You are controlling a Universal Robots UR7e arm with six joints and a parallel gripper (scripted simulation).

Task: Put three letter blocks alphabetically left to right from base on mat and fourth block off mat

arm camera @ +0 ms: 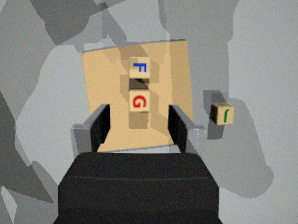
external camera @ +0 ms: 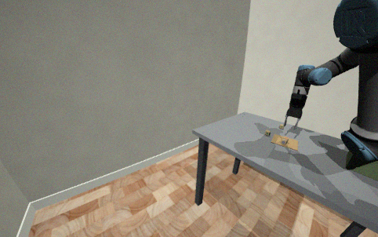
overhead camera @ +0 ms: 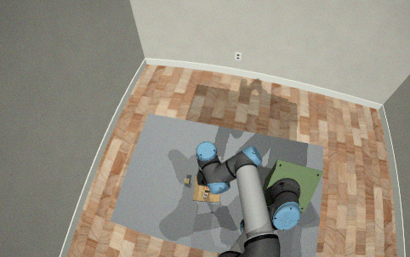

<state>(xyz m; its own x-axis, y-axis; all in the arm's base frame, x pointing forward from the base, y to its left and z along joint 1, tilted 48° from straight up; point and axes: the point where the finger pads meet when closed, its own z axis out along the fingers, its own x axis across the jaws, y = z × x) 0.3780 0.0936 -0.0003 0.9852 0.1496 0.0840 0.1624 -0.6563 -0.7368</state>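
Right now my hand is 12 cm short of the block and 10 cm above it. From my hand the other things lie so: mat 11 cm below.
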